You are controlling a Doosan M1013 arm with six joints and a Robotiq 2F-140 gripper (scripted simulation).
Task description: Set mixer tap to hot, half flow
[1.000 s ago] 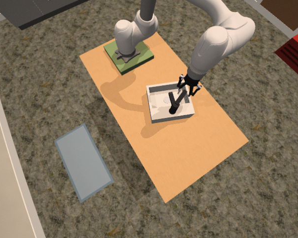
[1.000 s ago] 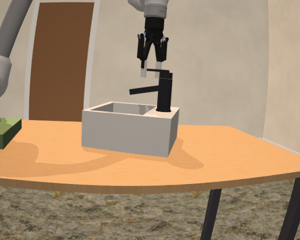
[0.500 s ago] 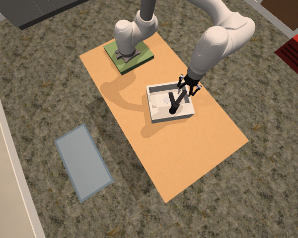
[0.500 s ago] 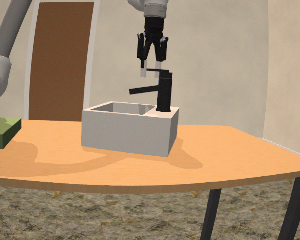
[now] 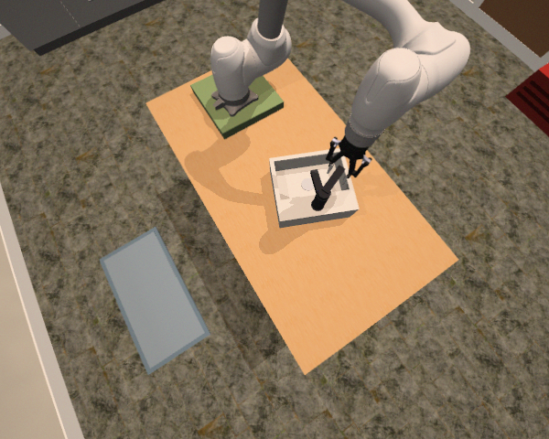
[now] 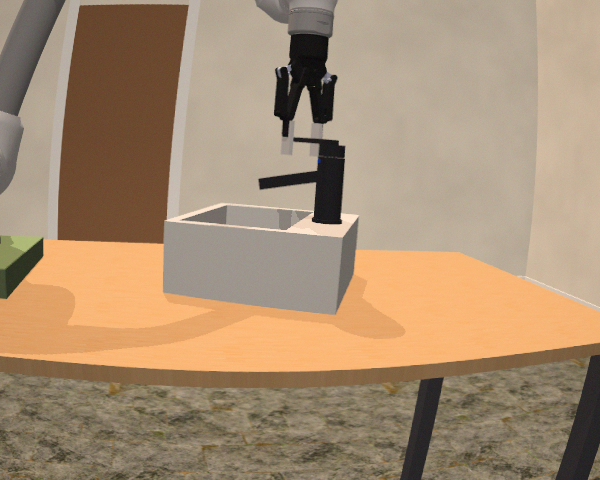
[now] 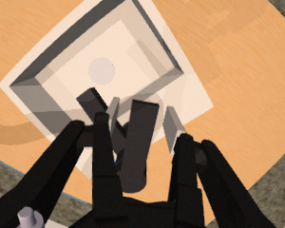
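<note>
Now: the lever 10 mm ahead of my hand and 30 mm to the right of it. The rest, counted from my hand: black mixer tap: 10 mm ahead, 60 mm to the right, 40 mm below; white basin: 80 mm behind, 30 mm to the right, 230 mm below.
</note>
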